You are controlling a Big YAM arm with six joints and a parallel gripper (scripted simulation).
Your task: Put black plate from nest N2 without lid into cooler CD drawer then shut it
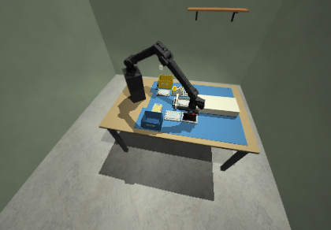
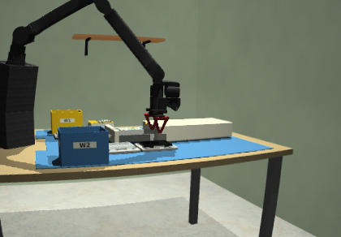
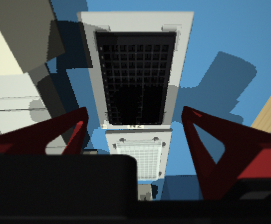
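Now: the black plate 6 cm below my hand. Also, from my hand: work nest N2 (8 cm below); then white plate (17 cm behind, 6 cm below, 1 cm to the left); then drawer (19 cm to the left, 6 cm below, 3 cm behind).
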